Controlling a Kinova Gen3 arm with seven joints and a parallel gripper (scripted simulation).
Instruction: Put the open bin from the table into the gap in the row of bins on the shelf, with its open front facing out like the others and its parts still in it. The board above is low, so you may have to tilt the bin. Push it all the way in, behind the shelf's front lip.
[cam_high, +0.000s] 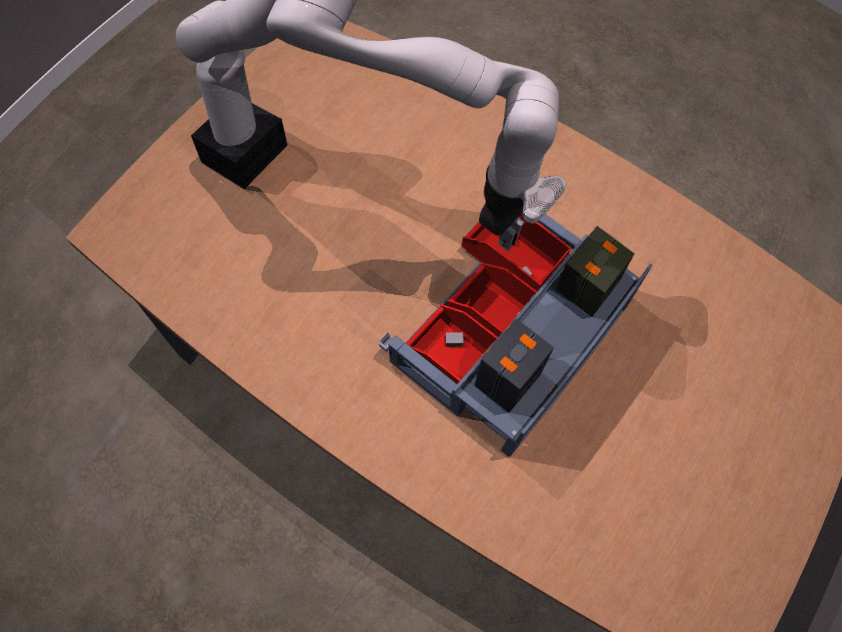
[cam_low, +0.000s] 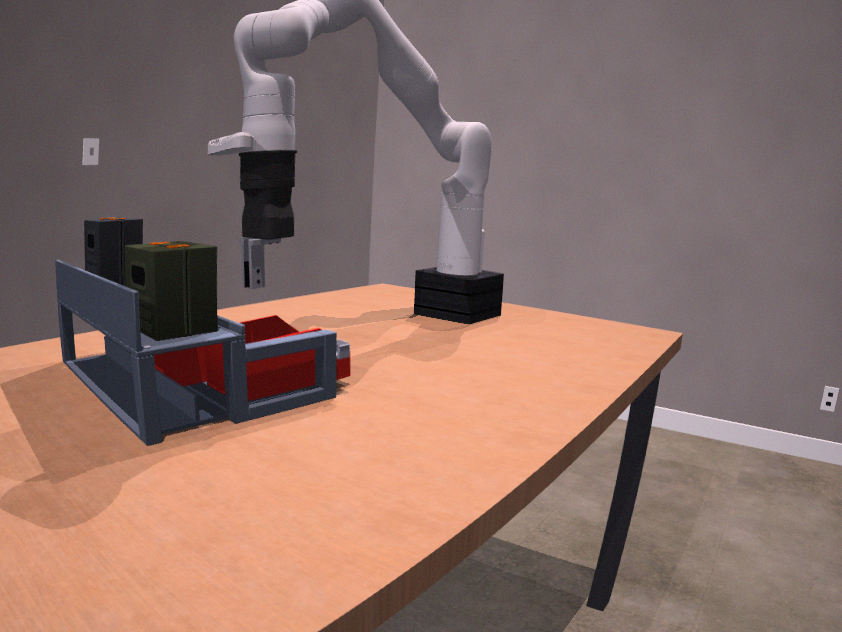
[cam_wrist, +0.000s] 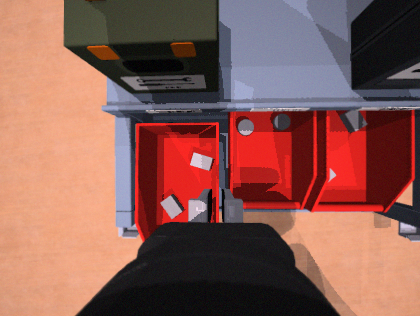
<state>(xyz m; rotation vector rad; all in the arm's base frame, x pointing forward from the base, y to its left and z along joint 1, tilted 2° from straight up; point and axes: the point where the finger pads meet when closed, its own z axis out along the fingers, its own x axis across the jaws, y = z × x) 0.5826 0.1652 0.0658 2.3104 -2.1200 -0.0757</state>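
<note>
Right now my hand is 14 cm above the shelf lip, 7 cm to the left of it and 4 cm past it. From my hand the other things lie so: black box 17 cm to the right, 16 cm ahead, 2 cm above; then green box 15 cm ahead, 6 cm to the left.
</note>
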